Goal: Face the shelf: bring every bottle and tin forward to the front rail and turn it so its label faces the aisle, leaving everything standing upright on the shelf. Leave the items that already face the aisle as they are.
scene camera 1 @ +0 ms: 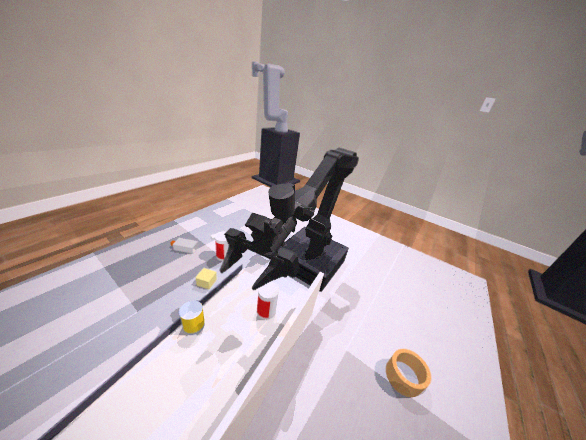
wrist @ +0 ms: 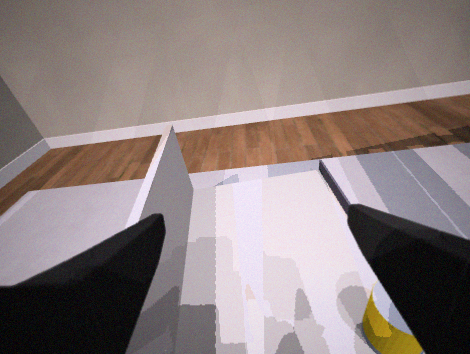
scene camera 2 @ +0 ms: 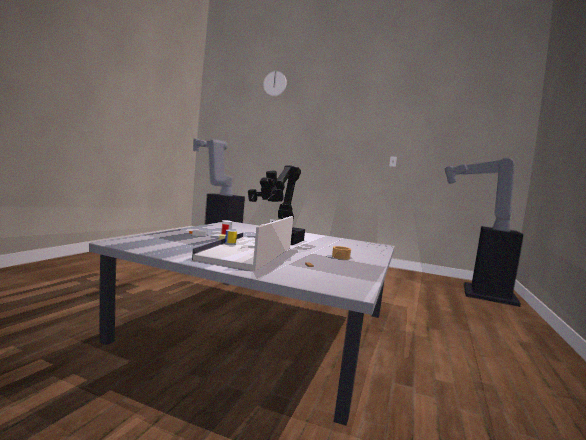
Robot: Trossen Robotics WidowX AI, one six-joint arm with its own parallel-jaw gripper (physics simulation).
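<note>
The shelf floor lies between a dark front rail and an upright back panel. A yellow tin stands upright close to the rail; the right finger partly hides it in the wrist view. A white tin with a red label stands upright nearer the panel, its red patch towards the rail side. Another red-and-white tin stands outside the rail, near its far end. My gripper is open and empty, above the shelf's far end.
On the table, a yellow block and a white bottle with an orange cap, lying down, are outside the rail. An orange ring and a small brown piece lie behind the panel. Grey arms on pedestals stand beyond the table.
</note>
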